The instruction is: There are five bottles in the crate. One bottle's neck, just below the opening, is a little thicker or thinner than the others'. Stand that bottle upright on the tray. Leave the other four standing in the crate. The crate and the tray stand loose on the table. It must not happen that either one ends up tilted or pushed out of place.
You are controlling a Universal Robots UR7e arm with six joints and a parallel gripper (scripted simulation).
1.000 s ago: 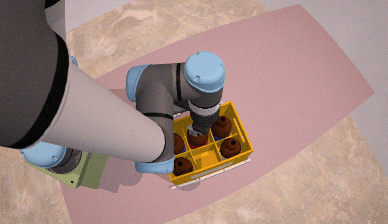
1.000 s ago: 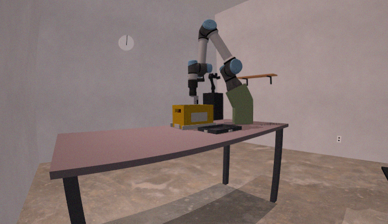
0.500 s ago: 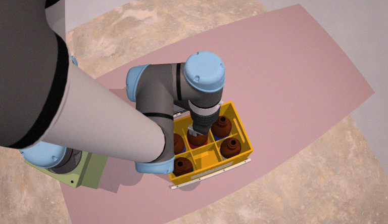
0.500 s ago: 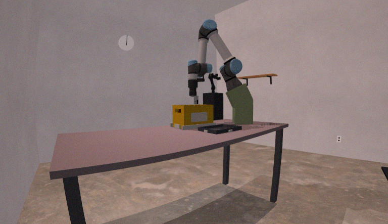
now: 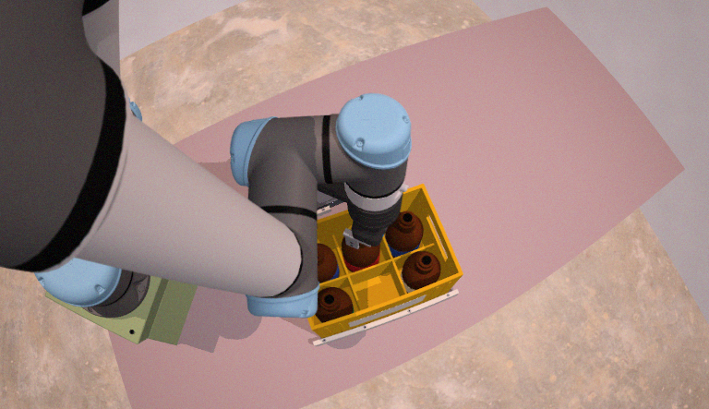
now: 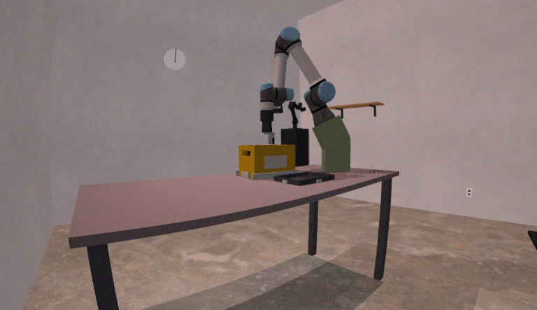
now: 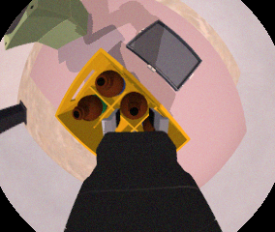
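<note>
The crate lies 12 cm below my hand, 5 cm to the right of it and 1 cm behind it. Round my hand: glass bottle (11 cm below, 10 cm to the right, 7 cm ahead); dark tray (23 cm to the left, 19 cm below).
</note>
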